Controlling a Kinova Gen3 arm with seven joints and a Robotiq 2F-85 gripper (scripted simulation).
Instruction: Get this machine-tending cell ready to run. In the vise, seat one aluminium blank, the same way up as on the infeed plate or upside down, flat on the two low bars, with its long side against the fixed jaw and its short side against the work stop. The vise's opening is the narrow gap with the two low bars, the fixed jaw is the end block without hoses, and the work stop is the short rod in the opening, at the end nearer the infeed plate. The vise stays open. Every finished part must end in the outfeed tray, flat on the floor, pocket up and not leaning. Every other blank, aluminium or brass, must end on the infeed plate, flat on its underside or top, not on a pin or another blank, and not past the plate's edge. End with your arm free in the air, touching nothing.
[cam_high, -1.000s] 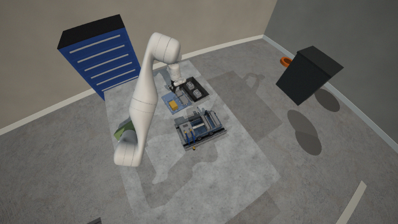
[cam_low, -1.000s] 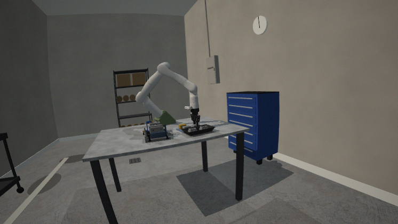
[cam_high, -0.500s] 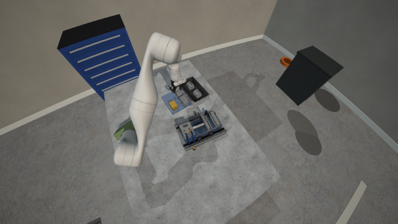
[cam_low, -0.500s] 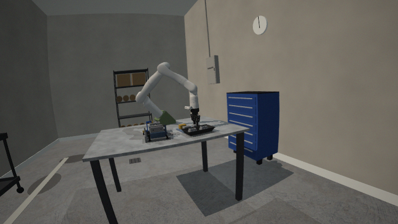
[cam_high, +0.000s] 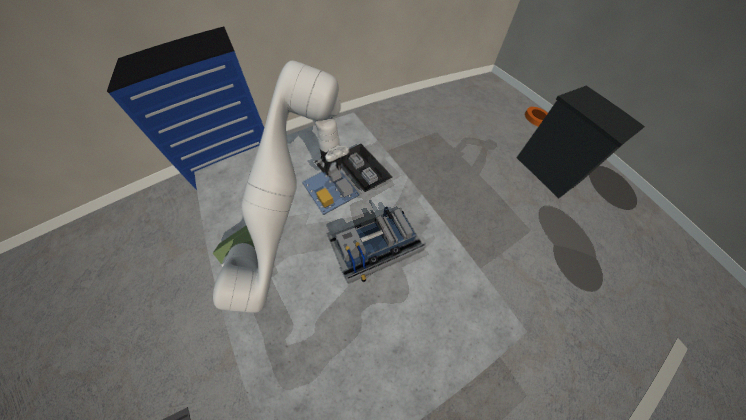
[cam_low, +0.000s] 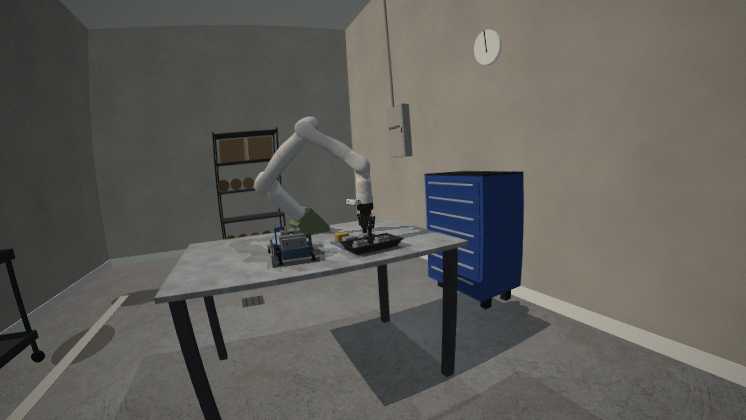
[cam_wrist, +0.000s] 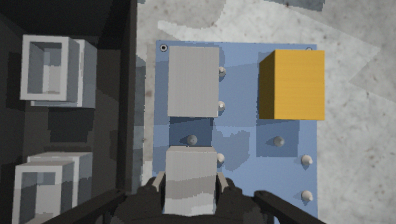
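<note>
My hand is 34 cm to the left of the white rod, 7 cm past it and 3 cm below it. From my hand the other things lie so: brass blank (10 cm behind, 8 cm to the right, 2 cm below); then vise (35 cm to the right, 5 cm behind, 1 cm below).
</note>
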